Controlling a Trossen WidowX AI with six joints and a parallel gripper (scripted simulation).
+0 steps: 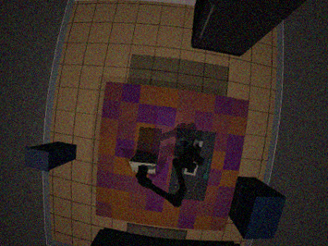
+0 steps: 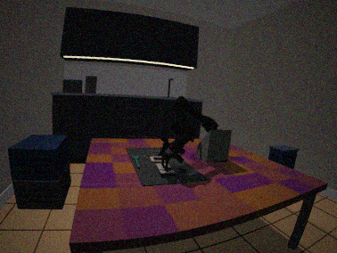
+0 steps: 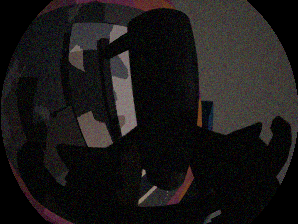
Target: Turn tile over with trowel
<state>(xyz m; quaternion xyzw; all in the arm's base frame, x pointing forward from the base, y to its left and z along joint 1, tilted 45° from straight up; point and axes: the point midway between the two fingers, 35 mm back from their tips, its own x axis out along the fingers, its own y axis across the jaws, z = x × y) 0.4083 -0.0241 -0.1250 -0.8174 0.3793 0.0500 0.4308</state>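
My gripper tip is now 130 mm to the left of the tile, 50 mm past it and 50 mm above it. Also, from my gripper tip: dark grey mat 110 mm to the right, 80 mm below, 40 mm behind; teal object 150 mm to the right, 90 mm ahead, 50 mm below.
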